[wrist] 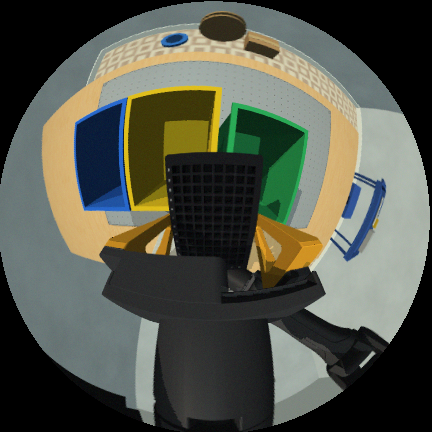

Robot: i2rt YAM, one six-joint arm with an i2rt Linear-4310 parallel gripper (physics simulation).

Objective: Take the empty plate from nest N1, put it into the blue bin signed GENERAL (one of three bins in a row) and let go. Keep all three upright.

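Places are measured from the arm's base along level axes (x back, y right, z up), in centimetres.
Pixels of known places: gripper, fingertip midpoint: (213, 217).
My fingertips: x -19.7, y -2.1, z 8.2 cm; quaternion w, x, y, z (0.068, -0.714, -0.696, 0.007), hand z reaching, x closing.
Behind a point stands the place of what it marks.
My gripper (213, 217) @[z 8.2, x -19.7, y -2.1 cm] is shut on a black plate with a grid of square openings (215, 187) @[z 8.4, x -22.9, y -1.8 cm]; its orange fingers are at the plate's left and right sides. The plate is held up over the area between the yellow and green bins and covers parts of both. The blue bin (107, 201) @[z 0.7, x -20.5, y -21.8 cm] stands at the left end of the row, left of the plate. Its inside is dark and shows no contents. The GENERAL sign and nest N1 do not show in the view.
The yellow bin (186, 137) @[z -14.7, x -30.6, y -6.6 cm] stands directly beside the blue one. The green bin (286, 185) @[z 0.8, x -21.0, y 12.0 cm] stands to the right, past a gap. They stand on a grey perforated board (315, 140) @[z -14.9, x -34.8, y 37.0 cm] on a wooden table (60, 165) @[z -16.2, x -38.4, y -69.4 cm]. A blue frame (381, 191) stands beyond the table's right edge.
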